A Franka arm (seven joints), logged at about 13 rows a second.
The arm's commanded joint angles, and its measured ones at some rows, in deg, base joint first. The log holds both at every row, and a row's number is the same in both.
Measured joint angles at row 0: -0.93 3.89 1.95 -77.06 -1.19 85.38 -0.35
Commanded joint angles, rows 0 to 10: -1.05 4.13 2.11 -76.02 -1.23 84.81 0.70; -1.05 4.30 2.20 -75.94 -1.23 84.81 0.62; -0.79 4.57 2.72 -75.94 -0.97 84.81 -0.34; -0.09 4.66 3.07 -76.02 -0.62 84.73 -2.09; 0.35 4.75 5.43 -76.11 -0.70 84.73 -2.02; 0.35 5.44 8.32 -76.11 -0.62 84.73 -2.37; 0.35 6.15 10.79 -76.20 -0.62 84.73 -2.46; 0.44 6.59 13.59 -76.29 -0.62 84.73 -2.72; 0.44 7.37 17.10 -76.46 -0.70 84.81 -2.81; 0.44 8.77 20.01 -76.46 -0.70 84.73 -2.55; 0.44 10.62 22.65 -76.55 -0.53 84.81 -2.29
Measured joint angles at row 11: 0.72 7.51 18.81 -77.35 -0.94 85.28 -1.42
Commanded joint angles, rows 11 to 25: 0.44 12.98 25.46 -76.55 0.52 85.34 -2.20; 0.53 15.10 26.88 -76.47 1.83 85.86 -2.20; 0.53 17.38 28.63 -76.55 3.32 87.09 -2.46; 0.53 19.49 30.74 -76.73 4.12 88.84 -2.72; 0.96 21.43 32.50 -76.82 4.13 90.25 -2.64; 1.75 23.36 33.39 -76.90 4.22 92.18 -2.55; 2.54 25.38 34.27 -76.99 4.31 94.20 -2.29; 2.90 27.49 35.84 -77.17 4.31 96.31 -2.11; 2.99 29.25 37.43 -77.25 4.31 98.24 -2.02; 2.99 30.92 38.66 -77.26 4.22 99.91 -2.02; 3.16 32.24 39.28 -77.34 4.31 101.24 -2.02; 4.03 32.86 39.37 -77.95 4.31 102.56 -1.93; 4.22 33.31 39.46 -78.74 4.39 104.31 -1.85; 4.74 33.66 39.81 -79.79 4.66 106.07 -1.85; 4.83 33.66 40.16 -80.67 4.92 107.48 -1.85
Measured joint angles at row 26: 4.78 33.51 39.19 -79.31 3.57 104.83 -1.45
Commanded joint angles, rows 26 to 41: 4.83 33.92 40.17 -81.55 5.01 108.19 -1.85; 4.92 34.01 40.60 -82.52 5.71 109.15 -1.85; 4.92 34.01 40.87 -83.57 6.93 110.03 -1.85; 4.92 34.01 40.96 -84.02 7.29 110.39 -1.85; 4.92 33.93 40.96 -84.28 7.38 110.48 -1.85; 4.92 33.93 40.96 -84.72 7.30 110.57 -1.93; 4.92 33.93 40.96 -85.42 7.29 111.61 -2.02; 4.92 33.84 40.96 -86.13 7.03 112.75 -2.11; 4.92 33.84 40.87 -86.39 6.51 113.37 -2.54; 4.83 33.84 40.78 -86.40 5.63 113.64 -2.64; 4.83 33.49 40.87 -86.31 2.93 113.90 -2.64; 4.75 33.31 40.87 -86.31 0.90 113.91 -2.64; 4.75 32.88 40.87 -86.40 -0.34 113.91 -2.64; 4.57 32.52 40.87 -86.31 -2.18 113.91 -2.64; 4.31 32.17 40.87 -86.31 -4.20 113.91 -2.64; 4.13 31.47 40.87 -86.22 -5.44 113.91 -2.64
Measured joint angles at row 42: 5.16 33.41 41.14 -85.51 -2.10 113.52 -1.60
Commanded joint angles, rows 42 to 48: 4.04 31.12 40.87 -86.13 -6.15 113.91 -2.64; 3.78 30.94 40.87 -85.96 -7.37 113.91 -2.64; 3.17 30.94 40.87 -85.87 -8.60 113.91 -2.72; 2.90 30.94 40.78 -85.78 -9.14 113.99 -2.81; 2.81 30.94 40.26 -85.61 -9.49 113.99 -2.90; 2.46 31.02 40.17 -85.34 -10.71 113.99 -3.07; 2.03 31.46 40.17 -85.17 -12.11 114.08 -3.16
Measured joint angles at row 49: 2.45 31.76 40.59 -85.36 -9.39 113.66 -2.00
